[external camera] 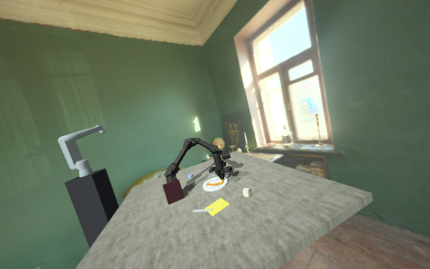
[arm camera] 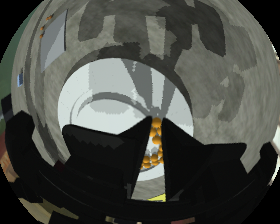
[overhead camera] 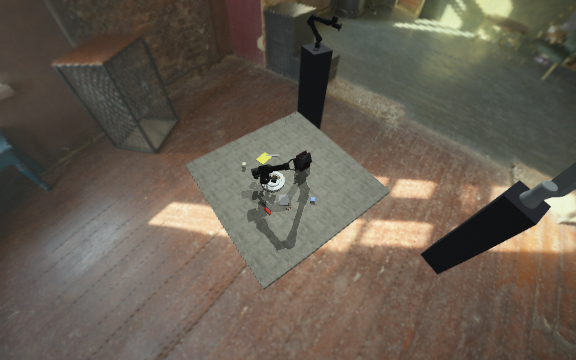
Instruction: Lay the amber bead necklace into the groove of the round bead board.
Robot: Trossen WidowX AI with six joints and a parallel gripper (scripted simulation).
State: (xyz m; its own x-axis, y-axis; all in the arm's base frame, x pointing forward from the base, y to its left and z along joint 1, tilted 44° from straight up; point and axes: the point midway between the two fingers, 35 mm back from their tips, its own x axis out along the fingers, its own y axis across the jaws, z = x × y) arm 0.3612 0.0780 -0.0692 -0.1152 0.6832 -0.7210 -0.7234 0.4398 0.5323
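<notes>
Right now the board is 70 mm behind my gripper tip and 10 mm below it. Round my gripper tip: red tool (220 mm to the left, 100 mm ahead, 10 mm below); then grey square (210 mm to the left, 50 mm behind, 10 mm below); then small white cube (270 mm to the right, 80 mm ahead).
</notes>
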